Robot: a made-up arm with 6 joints.
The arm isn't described. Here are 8 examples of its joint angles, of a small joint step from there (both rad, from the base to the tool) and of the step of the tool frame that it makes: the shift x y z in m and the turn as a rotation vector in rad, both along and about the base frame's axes.
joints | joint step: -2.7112 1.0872 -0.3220 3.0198 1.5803 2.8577 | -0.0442 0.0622 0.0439 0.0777 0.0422 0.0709
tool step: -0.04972 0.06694 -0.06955 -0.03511 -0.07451 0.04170
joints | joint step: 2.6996 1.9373 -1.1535 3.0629 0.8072 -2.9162 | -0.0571 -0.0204 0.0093 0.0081 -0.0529 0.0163
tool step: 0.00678 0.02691 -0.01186 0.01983 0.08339 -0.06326
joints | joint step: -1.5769 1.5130 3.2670 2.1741 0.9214 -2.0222 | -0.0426 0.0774 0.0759 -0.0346 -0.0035 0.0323
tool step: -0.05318 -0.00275 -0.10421 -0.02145 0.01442 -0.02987
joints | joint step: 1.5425 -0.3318 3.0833 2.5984 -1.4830 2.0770 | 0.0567 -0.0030 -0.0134 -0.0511 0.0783 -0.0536
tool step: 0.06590 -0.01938 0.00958 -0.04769 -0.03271 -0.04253
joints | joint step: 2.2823 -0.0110 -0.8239 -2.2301 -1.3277 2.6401 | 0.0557 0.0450 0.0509 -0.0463 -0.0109 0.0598
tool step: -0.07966 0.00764 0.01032 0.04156 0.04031 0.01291
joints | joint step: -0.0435 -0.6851 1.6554 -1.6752 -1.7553 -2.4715 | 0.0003 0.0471 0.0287 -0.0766 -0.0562 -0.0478
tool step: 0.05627 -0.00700 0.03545 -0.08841 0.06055 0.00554
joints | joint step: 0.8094 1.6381 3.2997 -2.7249 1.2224 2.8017 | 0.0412 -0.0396 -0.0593 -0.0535 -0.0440 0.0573
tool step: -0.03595 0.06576 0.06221 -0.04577 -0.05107 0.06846
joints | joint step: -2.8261 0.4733 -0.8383 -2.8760 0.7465 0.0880 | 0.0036 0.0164 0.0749 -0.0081 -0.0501 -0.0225
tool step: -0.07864 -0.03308 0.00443 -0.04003 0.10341 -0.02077
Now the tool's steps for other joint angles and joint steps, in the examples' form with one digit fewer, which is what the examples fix.
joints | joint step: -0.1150 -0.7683 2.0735 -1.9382 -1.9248 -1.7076 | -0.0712 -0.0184 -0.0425 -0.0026 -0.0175 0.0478
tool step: 0.0149 0.1111 0.0022 -0.0221 -0.0208 -0.0654
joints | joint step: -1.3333 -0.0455 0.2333 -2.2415 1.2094 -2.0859 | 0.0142 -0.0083 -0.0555 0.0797 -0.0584 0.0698
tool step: 0.0125 -0.0078 -0.0284 0.0328 0.1363 0.0699
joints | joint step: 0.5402 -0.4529 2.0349 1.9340 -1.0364 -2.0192 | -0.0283 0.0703 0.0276 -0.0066 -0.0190 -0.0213
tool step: 0.0738 0.0810 0.0750 -0.0150 0.0130 -0.0087
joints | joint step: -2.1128 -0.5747 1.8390 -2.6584 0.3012 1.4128 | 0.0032 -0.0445 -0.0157 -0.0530 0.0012 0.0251
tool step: 0.0325 0.0581 -0.0577 -0.0076 0.0349 0.0175
